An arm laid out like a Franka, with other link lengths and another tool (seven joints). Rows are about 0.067 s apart.
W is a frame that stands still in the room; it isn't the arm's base.
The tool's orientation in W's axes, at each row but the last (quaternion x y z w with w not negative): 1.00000 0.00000 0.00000 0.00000; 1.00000 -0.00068 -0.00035 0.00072; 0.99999 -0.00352 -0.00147 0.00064; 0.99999 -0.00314 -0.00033 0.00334; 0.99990 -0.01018 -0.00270 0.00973
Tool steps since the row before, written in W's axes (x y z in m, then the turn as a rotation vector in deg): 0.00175 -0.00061 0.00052 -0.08 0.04 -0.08; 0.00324 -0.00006 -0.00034 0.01 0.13 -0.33; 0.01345 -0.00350 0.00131 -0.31 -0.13 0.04; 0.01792 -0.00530 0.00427 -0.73 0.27 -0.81; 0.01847 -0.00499 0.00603 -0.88 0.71 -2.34
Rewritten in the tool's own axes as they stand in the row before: 0.00175 0.00061 -0.00052 -0.08 -0.04 0.08; 0.00324 0.00006 0.00034 0.01 -0.13 0.33; 0.01347 0.00341 -0.00135 -0.31 0.13 -0.04; 0.01795 0.00522 -0.00425 -0.73 -0.27 0.81; 0.01854 0.00473 -0.00604 -0.88 -0.74 2.33
